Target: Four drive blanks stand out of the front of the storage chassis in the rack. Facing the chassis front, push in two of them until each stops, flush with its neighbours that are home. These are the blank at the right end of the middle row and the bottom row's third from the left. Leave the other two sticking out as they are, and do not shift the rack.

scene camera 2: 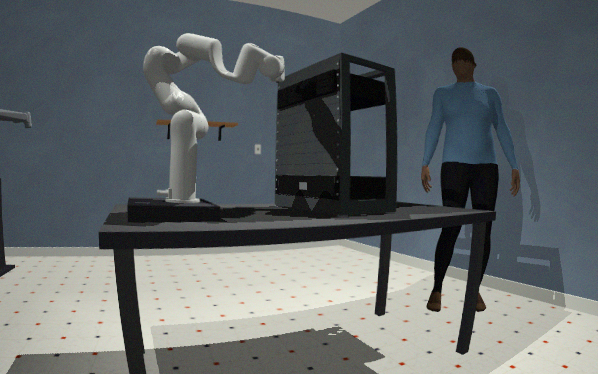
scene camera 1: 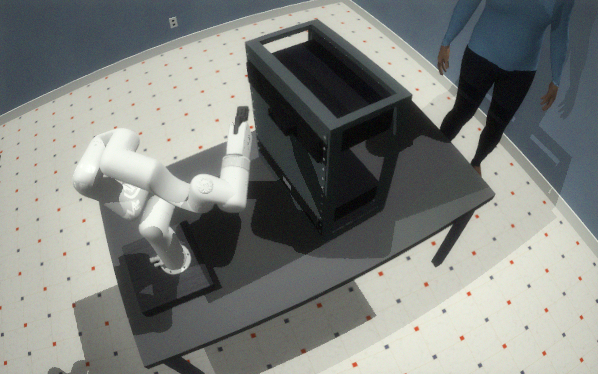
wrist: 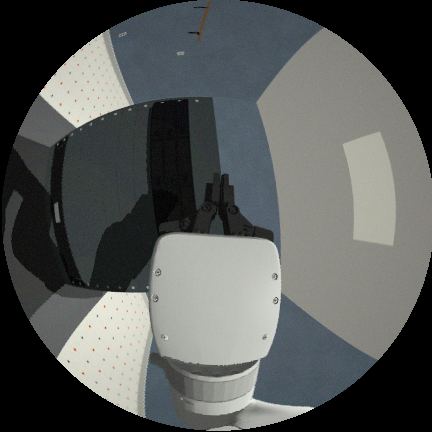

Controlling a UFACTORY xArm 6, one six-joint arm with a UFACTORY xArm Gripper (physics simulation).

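Seen in the pictures: gripper, between the fingertips: (scene camera 1: pixel 243 107) (wrist: pixel 219 181); arm's base, origin of its link: (scene camera 2: pixel 182 201) (scene camera 1: pixel 175 259).
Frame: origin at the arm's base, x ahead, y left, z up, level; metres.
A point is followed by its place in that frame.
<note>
The rack (scene camera 1: pixel 295 87) {x 0.526, y 0.078, z 0.563 m} (scene camera 2: pixel 345 130) {x 0.560, y -0.113, z 0.260 m} (wrist: pixel 204 135) {x 0.481, y 0.251, z 0.534 m} stands upright on the table. The storage chassis (scene camera 2: pixel 307 91) {x 0.490, y 0.076, z 0.438 m} (wrist: pixel 170 145) {x 0.471, y 0.221, z 0.456 m} is the dark band near the top of its front, in deep shadow. Faint blank outlines show on it in the wrist view. I cannot tell there which blanks stand out or sit flush. My gripper (scene camera 1: pixel 242 111) {x 0.374, y 0.099, z 0.523 m} (wrist: pixel 219 181) {x 0.374, y 0.099, z 0.523 m} is shut and empty. In scene view 1 it is in front of the rack's far upper end, with a gap between. In the wrist view its tips overlap the rack's top edge. In scene view 2 the fingers are hidden.
The table (scene camera 1: pixel 345 272) {x 0.577, y -0.252, z -0.051 m} (scene camera 2: pixel 240 236) {x 0.140, y -0.320, z -0.068 m} carries the rack and the arm's black base plate (scene camera 1: pixel 145 300) {x -0.155, y -0.126, z 0.001 m} (scene camera 2: pixel 150 210) {x -0.109, y -0.162, z -0.015 m}. Grey panels fill the rack front below the chassis. A person (scene camera 1: pixel 505 45) (scene camera 2: pixel 467 125) stands behind the table's far end. A wall shelf (scene camera 2: pixel 225 124) shows behind the arm.
</note>
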